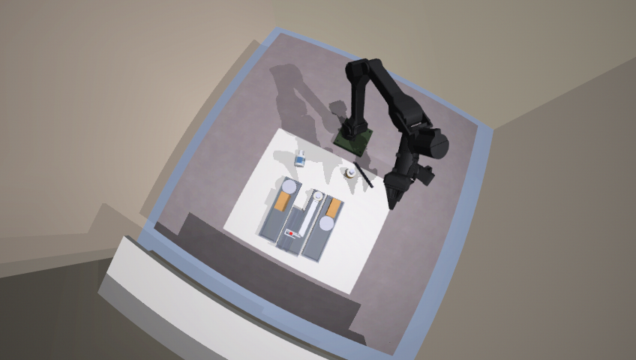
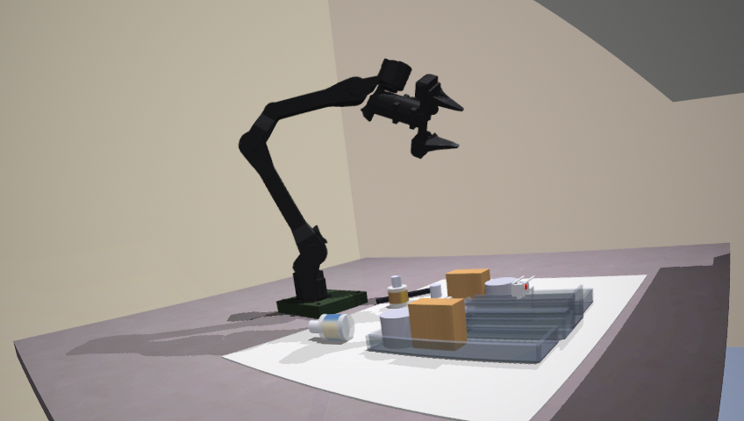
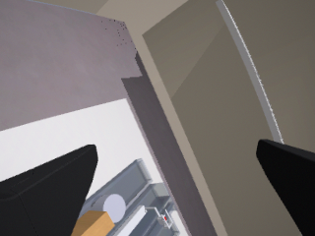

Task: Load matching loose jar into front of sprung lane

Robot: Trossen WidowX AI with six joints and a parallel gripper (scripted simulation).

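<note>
Now: the black rod 34 cm below my gripper tip, 15 cm behind it and 5 cm to the right of it. Also, from my gripper tip: sprung lane: 33 cm below, 25 cm to the right, 16 cm ahead.
</note>
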